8 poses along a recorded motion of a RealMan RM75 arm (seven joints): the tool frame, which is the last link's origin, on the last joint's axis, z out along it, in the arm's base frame.
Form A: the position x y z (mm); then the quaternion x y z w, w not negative.
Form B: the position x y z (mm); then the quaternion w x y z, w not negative. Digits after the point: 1 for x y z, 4 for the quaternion.
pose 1, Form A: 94.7, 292.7, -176.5, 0.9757, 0.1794, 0.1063, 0.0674
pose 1, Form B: 94.7, 292.7, -176.5, 0.0674, 0.9757, 0.1794, 0.1063
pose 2, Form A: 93.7, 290.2, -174.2, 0.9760, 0.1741, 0.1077, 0.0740
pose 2, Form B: 93.7, 290.2, -174.2, 0.0740, 0.9760, 0.1741, 0.1077
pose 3, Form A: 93.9, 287.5, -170.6, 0.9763, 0.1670, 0.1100, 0.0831
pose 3, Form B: 93.9, 287.5, -170.6, 0.0831, 0.9763, 0.1670, 0.1100
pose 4, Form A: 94.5, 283.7, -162.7, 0.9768, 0.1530, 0.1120, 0.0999
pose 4, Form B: 94.5, 283.7, -162.7, 0.0999, 0.9768, 0.1530, 0.1120
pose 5, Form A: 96.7, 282.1, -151.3, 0.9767, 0.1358, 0.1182, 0.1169
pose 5, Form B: 96.7, 282.1, -151.3, 0.1169, 0.9767, 0.1358, 0.1182
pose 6, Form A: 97.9, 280.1, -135.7, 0.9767, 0.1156, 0.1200, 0.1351
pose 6, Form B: 97.9, 280.1, -135.7, 0.1351, 0.9767, 0.1156, 0.1200
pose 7, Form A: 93.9, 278.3, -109.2, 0.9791, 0.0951, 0.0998, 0.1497
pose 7, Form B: 93.9, 278.3, -109.2, 0.1497, 0.9791, 0.0951, 0.0998
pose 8, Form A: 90.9, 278.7, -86.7, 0.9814, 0.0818, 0.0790, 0.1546
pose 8, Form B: 90.9, 278.7, -86.7, 0.1546, 0.9814, 0.0818, 0.0790
